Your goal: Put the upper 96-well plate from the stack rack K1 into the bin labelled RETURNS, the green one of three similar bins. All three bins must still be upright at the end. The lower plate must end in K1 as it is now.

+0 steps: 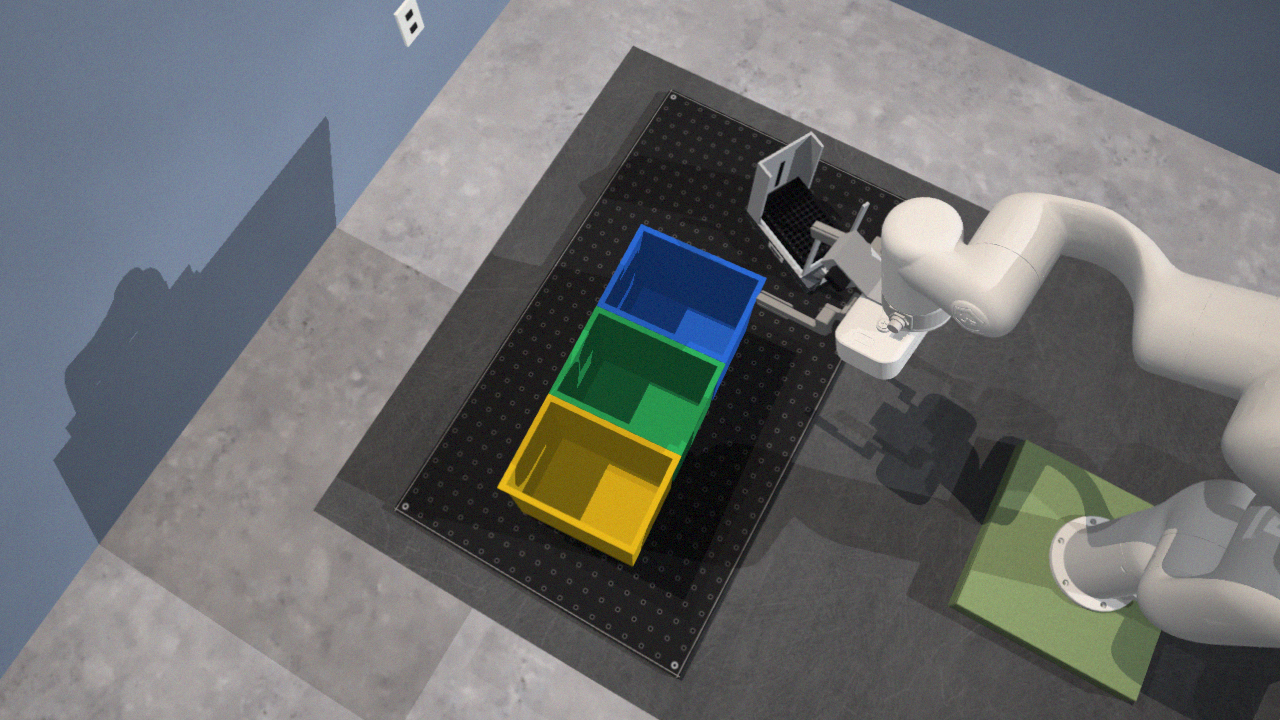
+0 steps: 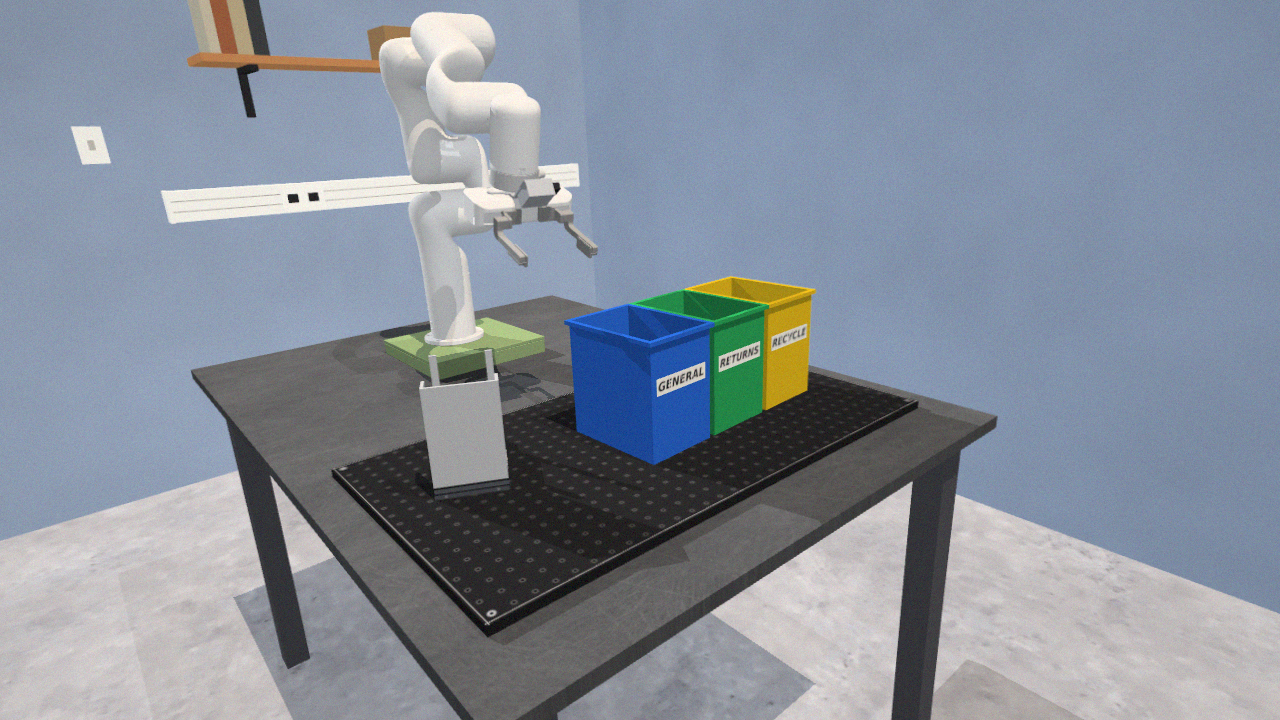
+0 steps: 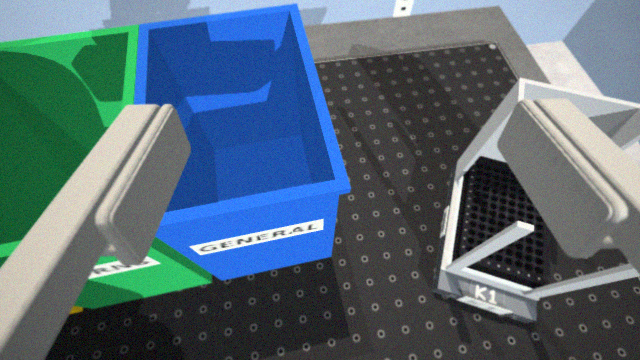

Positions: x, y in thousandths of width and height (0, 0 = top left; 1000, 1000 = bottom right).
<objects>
A blue general bin shows in image 1 (545, 416), in image 2 (501, 523) and in image 3 (407, 526). A green returns bin shows in image 1 (510, 537), in image 2 (576, 474) and in image 3 (107, 246).
</objects>
